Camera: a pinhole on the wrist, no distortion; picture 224 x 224 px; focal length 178.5 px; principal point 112.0 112.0 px. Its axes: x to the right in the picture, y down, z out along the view. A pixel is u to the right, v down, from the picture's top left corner.
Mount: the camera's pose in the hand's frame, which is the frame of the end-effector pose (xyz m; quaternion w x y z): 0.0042 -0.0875 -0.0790 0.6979 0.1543 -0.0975 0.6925
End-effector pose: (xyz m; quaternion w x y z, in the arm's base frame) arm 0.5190 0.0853 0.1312 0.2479 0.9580 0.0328 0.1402
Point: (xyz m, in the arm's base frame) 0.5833 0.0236 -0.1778
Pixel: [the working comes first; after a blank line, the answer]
In the camera's frame: 0.1260 0.0596 0.3601

174 142
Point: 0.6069 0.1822 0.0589
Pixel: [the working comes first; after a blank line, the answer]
In the camera's frame: 0.0126 -0.0646 0.1288

130 23
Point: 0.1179 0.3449 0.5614
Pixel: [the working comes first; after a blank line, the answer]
In the camera's frame: -0.1193 0.2029 -0.5263

behind the camera
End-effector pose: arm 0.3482 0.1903 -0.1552 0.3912 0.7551 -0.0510 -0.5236
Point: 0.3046 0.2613 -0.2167
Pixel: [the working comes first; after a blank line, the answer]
In the camera's frame: 0.0153 0.0190 0.0848

144 152
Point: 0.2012 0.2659 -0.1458
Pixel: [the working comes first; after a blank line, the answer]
In the camera's frame: 0.0462 0.1261 0.1423

outside the picture
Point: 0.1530 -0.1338 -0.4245
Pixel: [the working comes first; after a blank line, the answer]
In the camera's frame: 0.2326 -0.2317 0.4198

211 13
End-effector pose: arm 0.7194 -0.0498 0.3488 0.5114 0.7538 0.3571 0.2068
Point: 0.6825 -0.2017 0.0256
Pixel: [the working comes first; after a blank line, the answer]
In the camera's frame: -0.0823 0.1481 0.3129

65 196
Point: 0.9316 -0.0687 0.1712
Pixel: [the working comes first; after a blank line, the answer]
In the camera's frame: 0.1072 -0.1062 0.2946

177 48
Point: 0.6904 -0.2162 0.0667
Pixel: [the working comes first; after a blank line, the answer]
In the camera's frame: -0.0423 0.1555 0.2955

86 206
